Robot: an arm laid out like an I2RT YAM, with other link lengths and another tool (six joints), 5 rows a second.
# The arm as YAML. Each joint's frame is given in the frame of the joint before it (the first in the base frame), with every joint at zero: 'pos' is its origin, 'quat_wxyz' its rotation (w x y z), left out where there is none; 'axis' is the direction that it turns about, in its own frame. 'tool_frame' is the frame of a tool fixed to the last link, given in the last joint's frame.
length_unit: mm
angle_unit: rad
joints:
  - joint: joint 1
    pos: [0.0, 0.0, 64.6]
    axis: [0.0, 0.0, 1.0]
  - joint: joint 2
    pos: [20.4, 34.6, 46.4]
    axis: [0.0, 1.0, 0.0]
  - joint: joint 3
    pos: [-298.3, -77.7, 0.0]
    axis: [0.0, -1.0, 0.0]
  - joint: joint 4
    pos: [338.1, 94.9, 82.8]
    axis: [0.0, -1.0, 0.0]
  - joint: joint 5
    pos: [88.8, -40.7, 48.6]
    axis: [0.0, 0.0, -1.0]
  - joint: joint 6
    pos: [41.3, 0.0, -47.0]
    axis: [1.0, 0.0, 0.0]
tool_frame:
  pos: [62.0, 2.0, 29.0]
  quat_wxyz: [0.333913, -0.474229, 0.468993, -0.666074]
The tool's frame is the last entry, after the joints.
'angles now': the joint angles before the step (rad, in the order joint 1, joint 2, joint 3, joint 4, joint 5, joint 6). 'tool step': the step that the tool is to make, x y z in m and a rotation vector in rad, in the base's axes. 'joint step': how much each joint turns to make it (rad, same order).
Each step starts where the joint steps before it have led.
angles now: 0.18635, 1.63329, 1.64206, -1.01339, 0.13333, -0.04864
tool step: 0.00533, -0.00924, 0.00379, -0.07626, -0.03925, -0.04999
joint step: -0.00077, 0.00189, -0.00001, 0.02708, 0.09573, -0.00382
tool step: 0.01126, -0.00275, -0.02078, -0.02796, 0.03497, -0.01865
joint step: -0.00419, 0.04427, 0.00003, 0.00457, 0.02558, 0.00077
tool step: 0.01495, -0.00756, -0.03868, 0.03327, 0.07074, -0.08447
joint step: -0.01565, 0.07516, -0.00001, -0.00990, -0.00573, 0.08468
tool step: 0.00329, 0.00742, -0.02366, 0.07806, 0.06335, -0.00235
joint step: 0.00001, 0.03967, 0.00001, -0.01832, -0.07820, 0.04006
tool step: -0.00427, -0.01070, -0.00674, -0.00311, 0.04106, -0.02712
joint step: -0.01793, 0.00381, -0.00267, -0.03624, 0.00038, 0.00992
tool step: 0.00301, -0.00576, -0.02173, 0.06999, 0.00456, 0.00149
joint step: -0.02594, -0.00002, -0.06107, 0.06599, -0.07515, -0.00038
